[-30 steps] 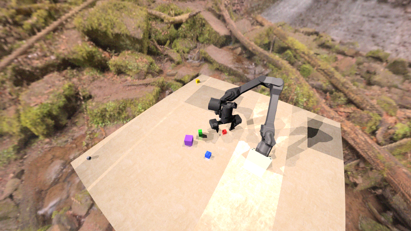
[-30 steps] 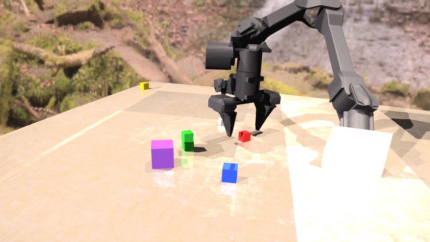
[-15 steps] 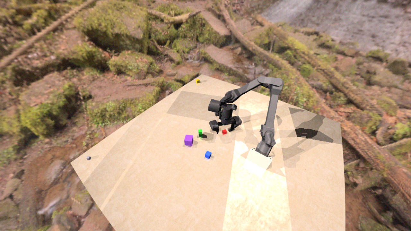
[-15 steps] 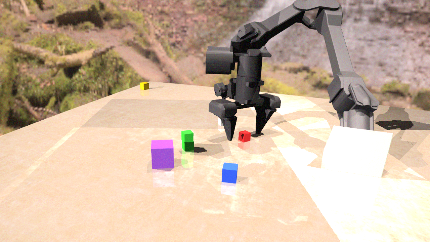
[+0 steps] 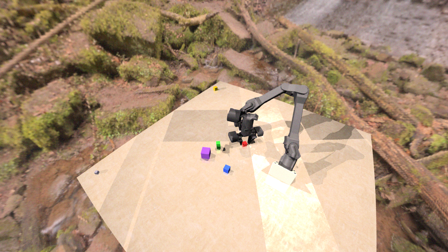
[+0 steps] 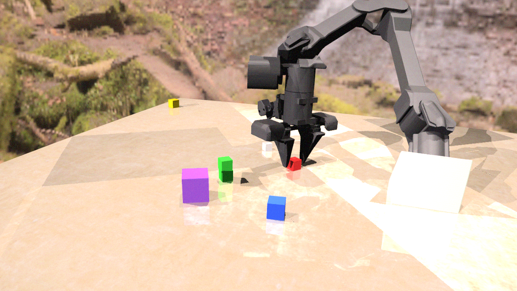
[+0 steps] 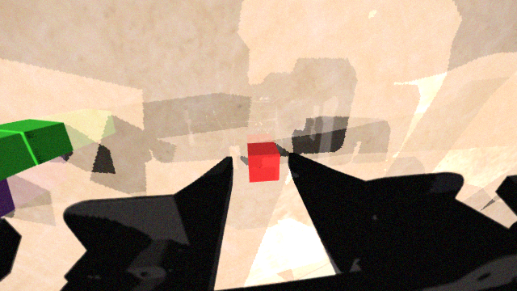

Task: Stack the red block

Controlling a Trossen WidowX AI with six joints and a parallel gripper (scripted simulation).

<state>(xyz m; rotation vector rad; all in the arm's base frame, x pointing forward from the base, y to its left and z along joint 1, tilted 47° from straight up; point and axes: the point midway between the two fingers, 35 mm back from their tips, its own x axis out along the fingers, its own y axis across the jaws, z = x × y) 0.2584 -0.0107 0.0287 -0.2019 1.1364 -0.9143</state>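
The red block lies right at my gripper tip. Round my gripper tip: blue cube 19 cm to the left, 3 cm behind; then purple cube 20 cm to the left, 11 cm ahead, 1 cm above; then white cube 9 cm ahead, 8 cm to the right.
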